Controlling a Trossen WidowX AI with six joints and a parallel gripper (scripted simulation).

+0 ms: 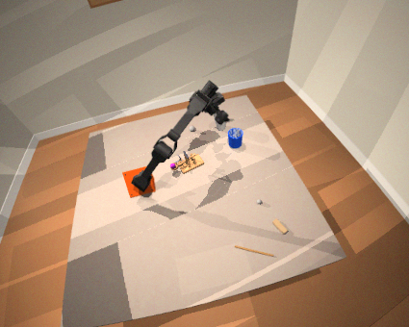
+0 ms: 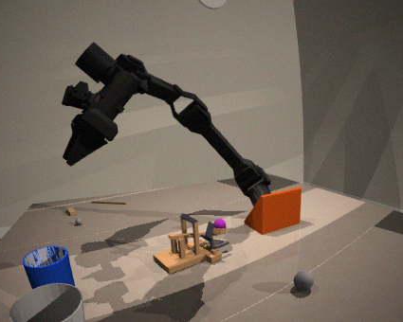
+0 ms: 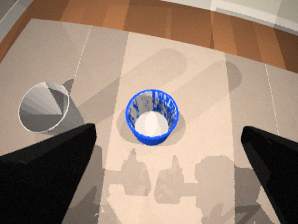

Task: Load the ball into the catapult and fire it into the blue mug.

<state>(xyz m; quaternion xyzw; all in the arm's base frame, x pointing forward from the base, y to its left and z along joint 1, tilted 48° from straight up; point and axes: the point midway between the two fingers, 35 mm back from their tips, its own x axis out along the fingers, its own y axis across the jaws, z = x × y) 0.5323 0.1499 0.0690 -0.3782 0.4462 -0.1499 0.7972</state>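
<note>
Right now the purple ball is 34 cm behind my gripper tip, 3 cm to the right of it and 21 cm below it. Also, from my gripper tip: blue mug: 7 cm ahead, 2 cm to the left, 24 cm below; then catapult frame: 25 cm behind, 2 cm to the right, 19 cm below; then grey mug: 6 cm ahead, 20 cm to the left, 24 cm below.
</note>
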